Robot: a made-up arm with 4 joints.
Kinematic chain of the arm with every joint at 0, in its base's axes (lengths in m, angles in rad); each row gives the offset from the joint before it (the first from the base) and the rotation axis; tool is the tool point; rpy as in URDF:
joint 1: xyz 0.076 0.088 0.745 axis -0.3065 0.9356 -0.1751
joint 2: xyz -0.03 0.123 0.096 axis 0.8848 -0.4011 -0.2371
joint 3: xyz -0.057 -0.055 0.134 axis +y
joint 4: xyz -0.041 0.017 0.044 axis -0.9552 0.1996 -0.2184
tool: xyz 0.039 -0.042 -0.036 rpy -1.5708 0 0
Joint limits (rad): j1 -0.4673..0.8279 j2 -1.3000..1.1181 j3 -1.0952..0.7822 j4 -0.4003..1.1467
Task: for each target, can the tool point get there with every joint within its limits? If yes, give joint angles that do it. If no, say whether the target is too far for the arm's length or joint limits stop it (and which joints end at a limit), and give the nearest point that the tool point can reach.
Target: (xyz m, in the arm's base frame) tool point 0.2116 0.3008 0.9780
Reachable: yes | joints 0.4827 -0.8947 0.5203 0.6976
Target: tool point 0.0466 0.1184 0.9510
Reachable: yes | joints 0.6347 0.6529 -0.0577 0.2586
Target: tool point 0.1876 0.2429 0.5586
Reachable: no: joint limits stop it (at a limit: joint 1, joint 2, joint 4) | nearest point 0.2249 0.3431 0.8380 | short by 0.299 m
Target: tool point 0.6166 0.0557 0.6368
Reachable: no: too far | nearest point 0.3076 0.3068 0.8901 | short by 0.472 m
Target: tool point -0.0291 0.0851 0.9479
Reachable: yes | joints 0.4003 0.7364 -0.2303 0.8111
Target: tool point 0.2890 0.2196 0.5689
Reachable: no: joint limits stop it (at a limit: joint 1, joint 2, joint 3, joint 4) | nearest point 0.2890 0.3737 0.8129 | short by 0.289 m
